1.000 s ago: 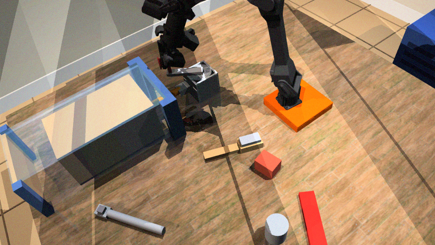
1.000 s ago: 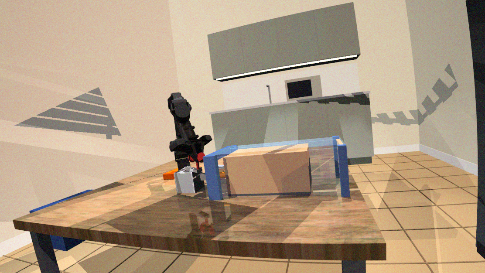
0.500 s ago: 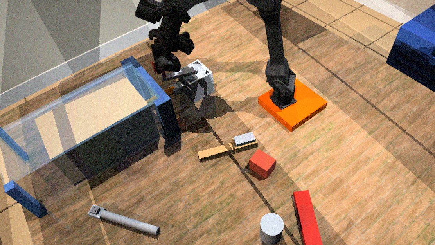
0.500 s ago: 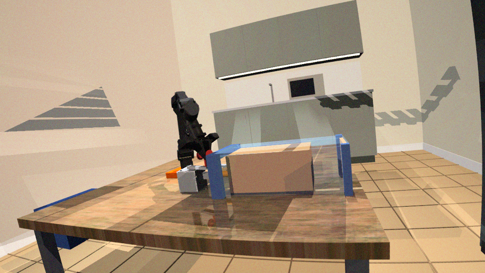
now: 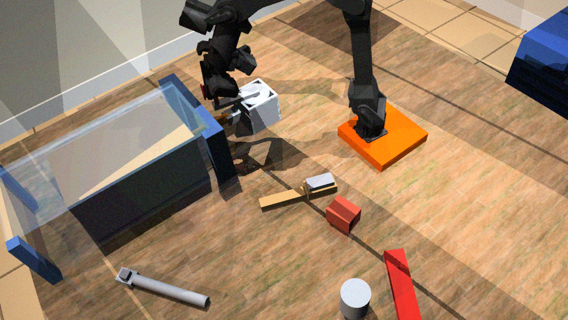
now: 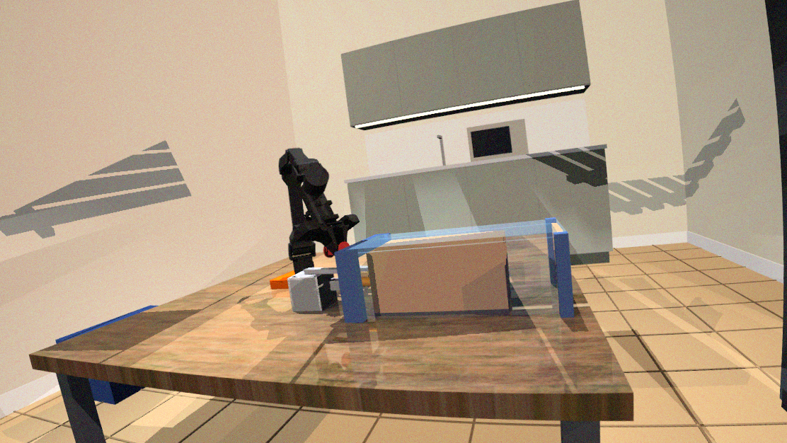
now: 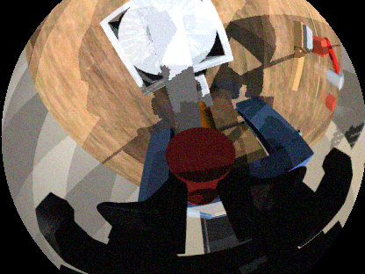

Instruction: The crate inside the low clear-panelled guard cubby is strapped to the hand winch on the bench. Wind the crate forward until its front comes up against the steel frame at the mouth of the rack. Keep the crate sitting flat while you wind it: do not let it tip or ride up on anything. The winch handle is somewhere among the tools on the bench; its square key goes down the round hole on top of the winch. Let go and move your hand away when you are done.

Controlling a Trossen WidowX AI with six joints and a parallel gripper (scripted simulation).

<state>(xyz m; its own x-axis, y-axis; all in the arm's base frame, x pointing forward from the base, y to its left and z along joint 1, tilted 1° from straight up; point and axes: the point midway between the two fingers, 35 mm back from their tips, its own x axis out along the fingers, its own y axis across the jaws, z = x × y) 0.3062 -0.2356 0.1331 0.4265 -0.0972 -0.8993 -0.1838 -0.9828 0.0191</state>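
My gripper tip is 5 cm past the winch handle, 3 cm above it and 1 cm to the right of it. From my gripper tip the other things lie so: red knob: 2 cm behind; grey winch: 13 cm behind, 10 cm below; clear-panelled cubby: 29 cm ahead, 5 cm to the left, 2 cm below.
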